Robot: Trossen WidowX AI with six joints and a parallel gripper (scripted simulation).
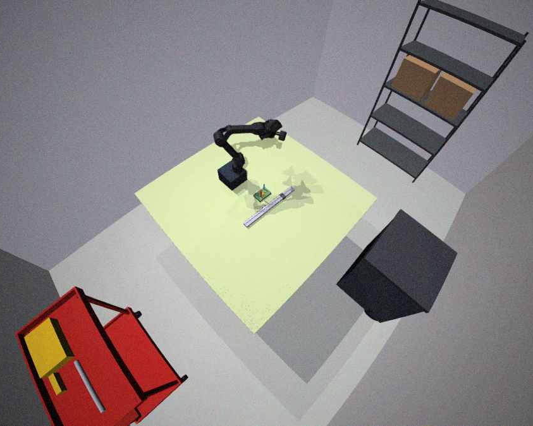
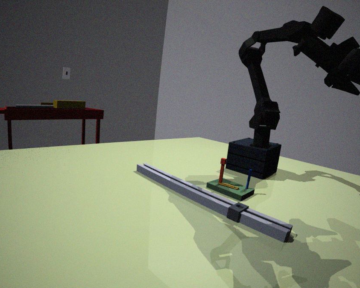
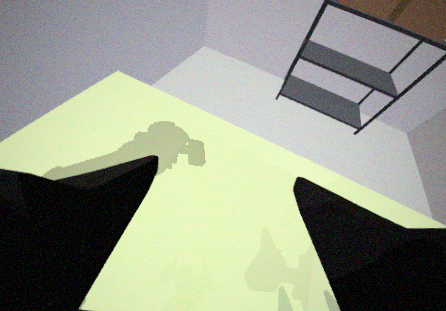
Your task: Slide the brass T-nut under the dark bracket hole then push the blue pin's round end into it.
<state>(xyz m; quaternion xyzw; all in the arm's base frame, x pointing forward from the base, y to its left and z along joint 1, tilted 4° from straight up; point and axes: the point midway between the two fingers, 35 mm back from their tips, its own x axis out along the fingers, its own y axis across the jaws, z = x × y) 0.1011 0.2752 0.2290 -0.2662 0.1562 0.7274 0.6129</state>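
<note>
The brass T-nut lies 130 mm ahead of my gripper tip, 310 mm to the right of it and 260 mm below it. The rest, counted from my gripper tip: green tray 110 mm ahead, 280 mm to the right, 300 mm below; blue pin 100 mm ahead, 260 mm to the right, 280 mm below.
</note>
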